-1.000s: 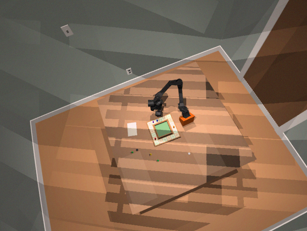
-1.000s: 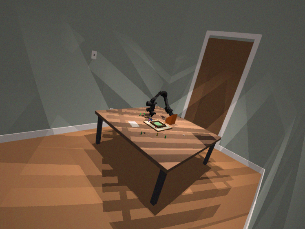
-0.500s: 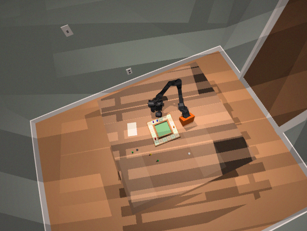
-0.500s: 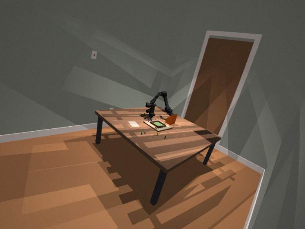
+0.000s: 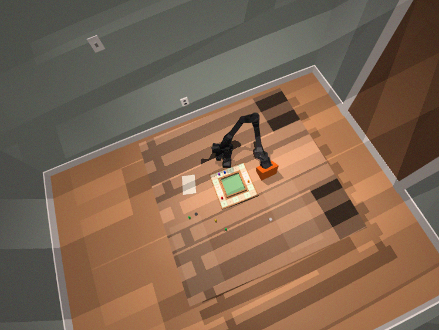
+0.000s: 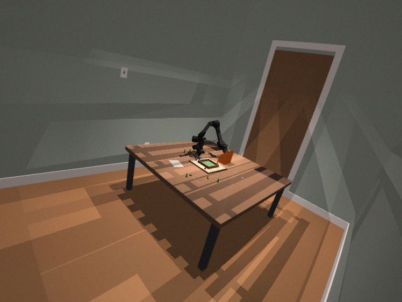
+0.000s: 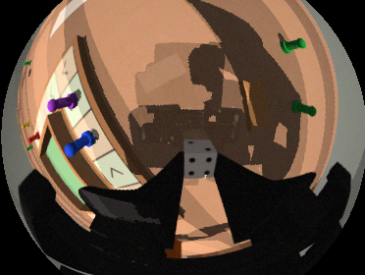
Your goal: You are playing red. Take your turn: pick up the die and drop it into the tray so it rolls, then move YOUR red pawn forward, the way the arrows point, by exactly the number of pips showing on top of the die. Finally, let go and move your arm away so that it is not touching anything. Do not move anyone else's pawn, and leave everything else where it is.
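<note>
Right now the red pawn is 250 mm to the left of my gripper tip, 190 mm ahead of it and 20 mm above it. From my gripper tip the other things lie so: grey-white die right at my gripper tip; then purple pawn 120 mm ahead, 70 mm to the left, 20 mm above; then blue pawn 80 mm to the left, 80 mm ahead, 20 mm above.
</note>
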